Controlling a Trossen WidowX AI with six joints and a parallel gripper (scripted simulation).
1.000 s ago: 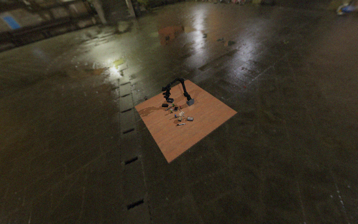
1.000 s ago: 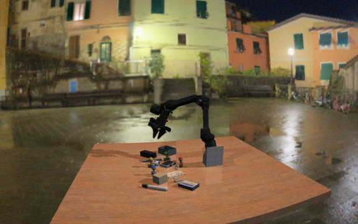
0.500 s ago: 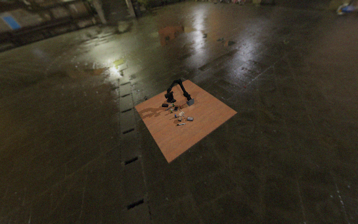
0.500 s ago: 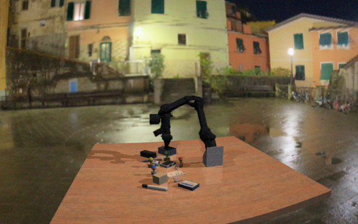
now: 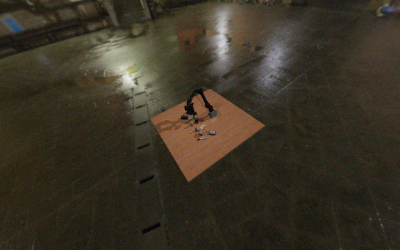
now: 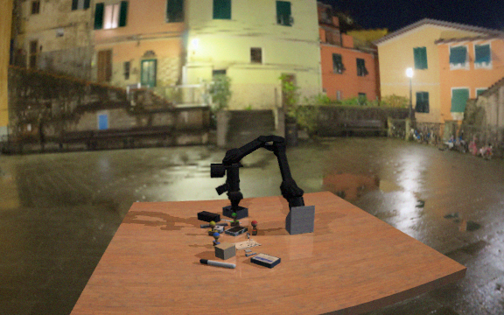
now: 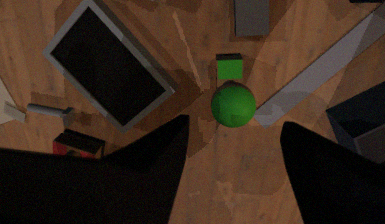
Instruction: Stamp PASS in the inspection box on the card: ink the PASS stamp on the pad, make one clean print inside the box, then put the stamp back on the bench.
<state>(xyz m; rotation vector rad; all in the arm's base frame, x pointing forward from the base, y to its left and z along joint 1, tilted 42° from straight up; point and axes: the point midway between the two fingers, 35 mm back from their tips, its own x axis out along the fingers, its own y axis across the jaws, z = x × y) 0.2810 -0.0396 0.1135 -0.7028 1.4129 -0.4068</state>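
Right now my gripper tip is 6 cm above the PASS stamp. The rest, counted from my gripper tip: red-knob stamp (9 cm behind, 12 cm to the left, 6 cm below); then yellow stamp (9 cm ahead, 13 cm to the left, 6 cm below); then ink pad (1 cm behind, 9 cm to the left, 8 cm below).
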